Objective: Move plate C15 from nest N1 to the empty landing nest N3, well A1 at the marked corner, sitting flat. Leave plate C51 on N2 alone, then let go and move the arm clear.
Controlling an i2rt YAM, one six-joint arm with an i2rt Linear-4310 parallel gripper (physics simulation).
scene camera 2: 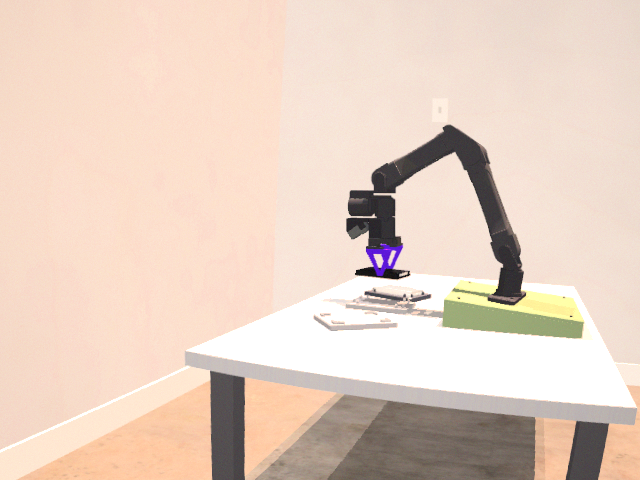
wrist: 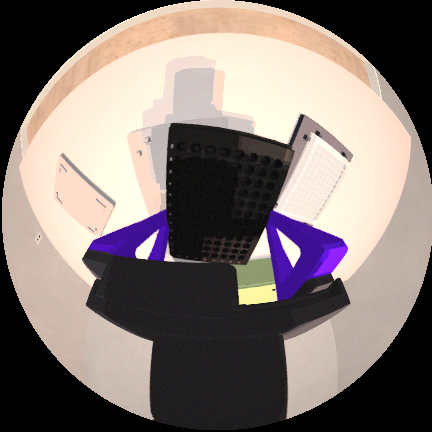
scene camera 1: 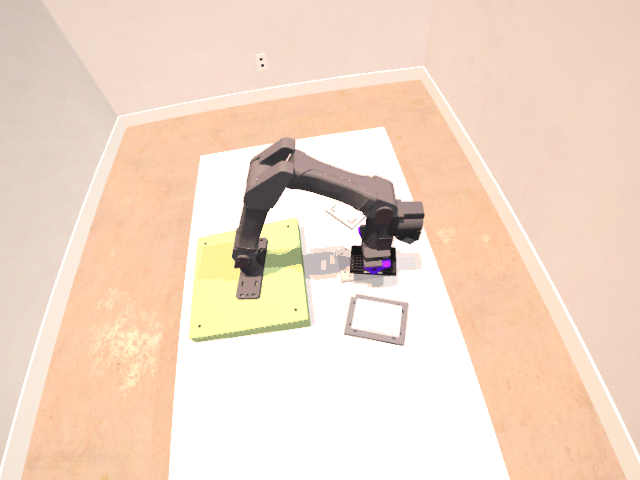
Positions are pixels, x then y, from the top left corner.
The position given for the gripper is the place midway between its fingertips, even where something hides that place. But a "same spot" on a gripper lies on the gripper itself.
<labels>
gripper: scene camera 2 384,273; wrist; scene camera 1
same spot on gripper: (scene camera 1: 380,264) = (wrist: 327,286)
</labels>
